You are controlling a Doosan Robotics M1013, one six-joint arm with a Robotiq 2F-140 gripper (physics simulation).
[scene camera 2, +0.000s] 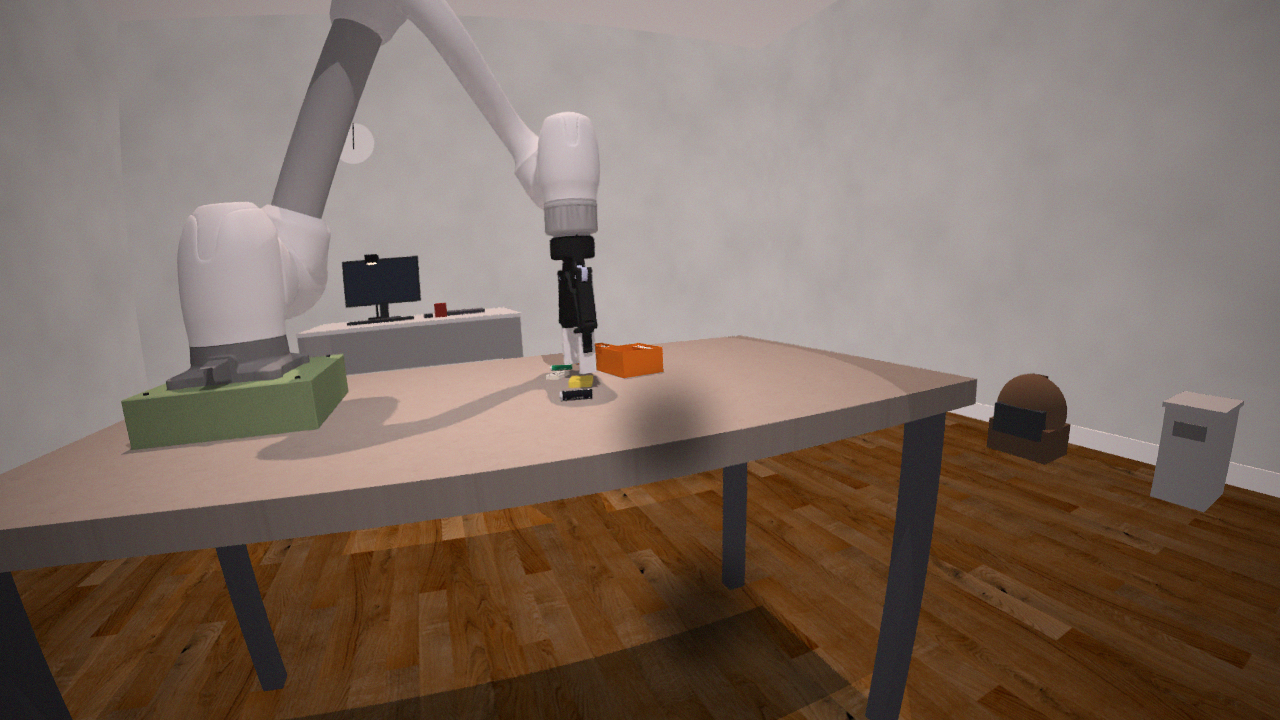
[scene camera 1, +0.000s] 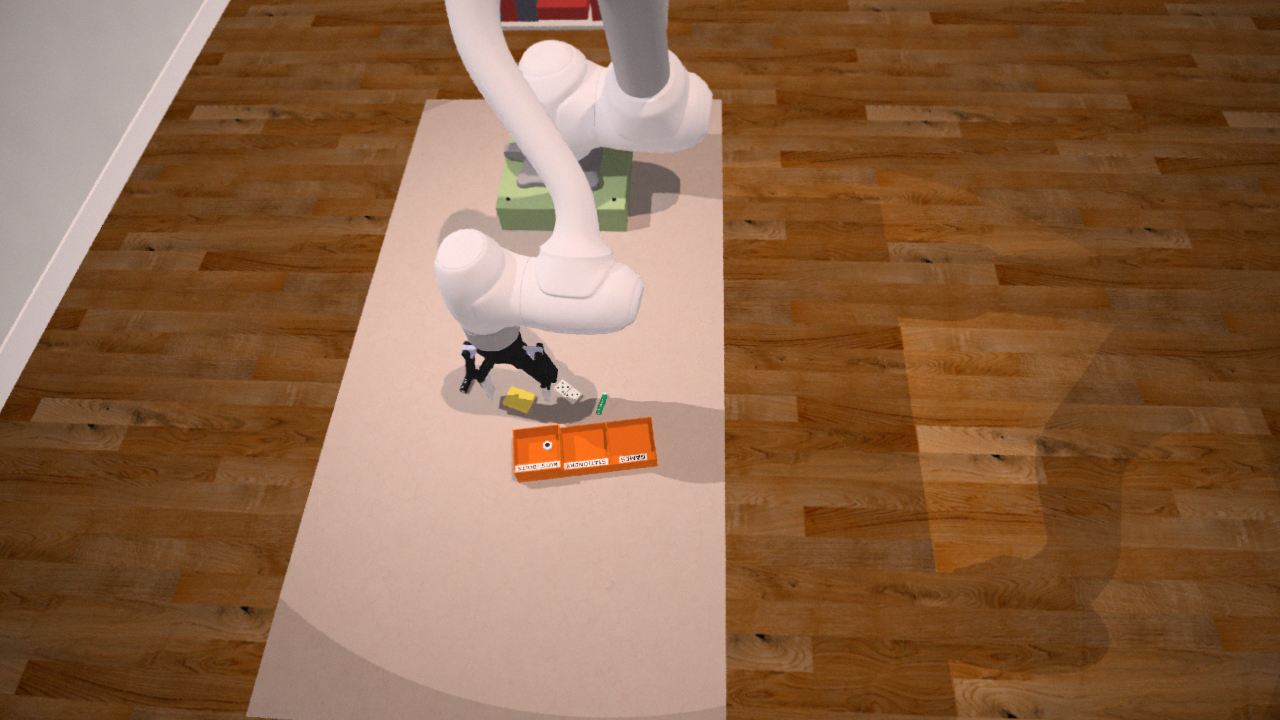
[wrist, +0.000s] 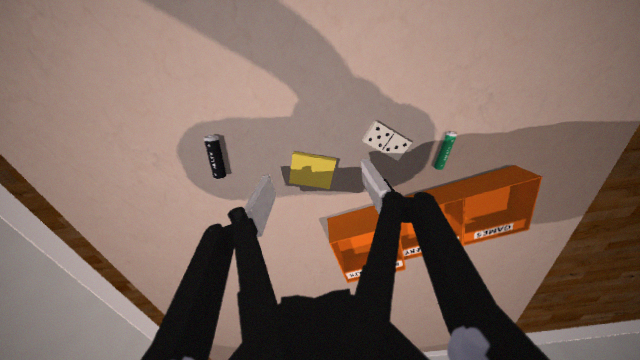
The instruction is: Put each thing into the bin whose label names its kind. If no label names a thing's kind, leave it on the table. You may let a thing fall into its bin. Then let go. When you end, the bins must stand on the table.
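Pixels of known places: gripper, fingertip midpoint: (scene camera 2: 579, 368) (scene camera 1: 520, 394) (wrist: 316, 178); arm's base at its link origin: (scene camera 2: 244, 374).
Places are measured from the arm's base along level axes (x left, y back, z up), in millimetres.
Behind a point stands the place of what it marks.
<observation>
My gripper (scene camera 1: 517, 394) @(x -1, y -565, z -45 mm) (scene camera 2: 580, 365) @(x -1, y -565, z -45 mm) (wrist: 316, 178) @(x -1, y -565, z -45 mm) is open, its fingertips low on either side of a yellow block (scene camera 1: 519, 399) @(x -5, y -568, z -63 mm) (scene camera 2: 580, 381) @(x -31, y -559, z -63 mm) (wrist: 313, 170) @(x -5, y -563, z -62 mm). A white domino (scene camera 1: 568, 391) @(x 85, y -542, z -65 mm) (wrist: 387, 139) @(x 83, y -537, z -65 mm) lies beside the right fingertip in the wrist view. A green battery (scene camera 1: 601, 403) @(x 152, y -563, z -62 mm) (scene camera 2: 561, 367) @(x 147, y -560, z -67 mm) (wrist: 445, 150) @(x 150, y -558, z -63 mm) lies past the domino. A black battery (scene camera 1: 465, 381) @(x -116, y -540, z -58 mm) (scene camera 2: 576, 394) @(x -122, y -533, z -63 mm) (wrist: 215, 156) @(x -111, y -531, z -59 mm) lies on the other side. The orange three-part bin (scene camera 1: 585, 472) @(x 141, y -703, z -61 mm) (scene camera 2: 631, 361) @(x 7, y -663, z -44 mm) (wrist: 500, 179) @(x 218, y -600, z -54 mm) stands on the table, labelled nuts and bolts, stationery and games. A nut (scene camera 1: 547, 445) @(x 65, y -659, z -56 mm) lies in the nuts and bolts compartment. A finger partly hides the bin in the wrist view.
The table (scene camera 1: 501, 591) @(x 28, y -920, z -73 mm) (scene camera 2: 760, 394) @(x -228, y -785, z -72 mm) carries the arm's green base (scene camera 1: 526, 214) @(x -61, y -147, z -20 mm) (scene camera 2: 223, 416) @(x -133, y -16, z -39 mm) at its far end in scene camera 1's view. A desk with a monitor (scene camera 2: 382, 281) stands behind the table in scene camera 2's view.
</observation>
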